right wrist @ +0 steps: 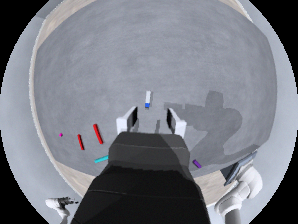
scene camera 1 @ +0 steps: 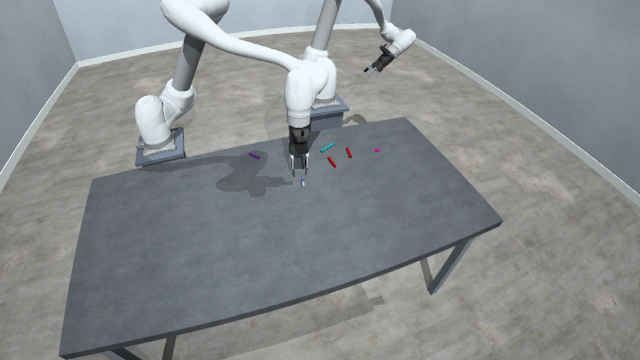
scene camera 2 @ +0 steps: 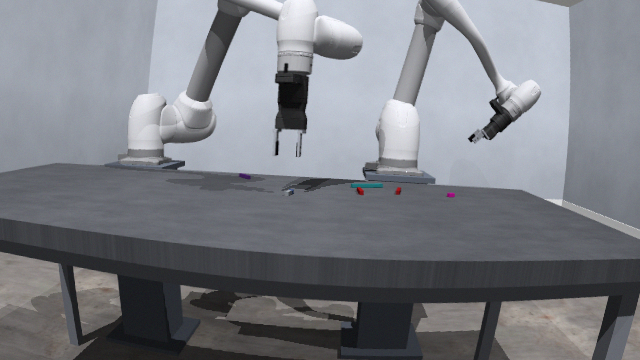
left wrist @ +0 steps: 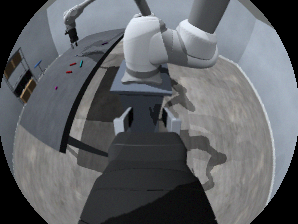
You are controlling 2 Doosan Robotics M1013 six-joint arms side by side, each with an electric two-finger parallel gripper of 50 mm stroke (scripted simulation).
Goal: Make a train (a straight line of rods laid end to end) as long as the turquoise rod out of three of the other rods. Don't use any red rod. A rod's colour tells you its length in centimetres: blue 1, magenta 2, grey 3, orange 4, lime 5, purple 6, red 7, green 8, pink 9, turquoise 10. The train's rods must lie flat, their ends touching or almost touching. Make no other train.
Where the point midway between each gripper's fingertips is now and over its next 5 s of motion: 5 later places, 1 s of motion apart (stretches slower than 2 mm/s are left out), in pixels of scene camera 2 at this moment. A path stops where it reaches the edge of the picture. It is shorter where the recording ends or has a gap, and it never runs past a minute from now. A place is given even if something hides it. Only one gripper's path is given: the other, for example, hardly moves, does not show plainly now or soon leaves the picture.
My right gripper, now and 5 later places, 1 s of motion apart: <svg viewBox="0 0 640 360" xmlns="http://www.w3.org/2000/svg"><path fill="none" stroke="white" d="M286 156L246 155L244 161L244 171L244 172L244 176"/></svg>
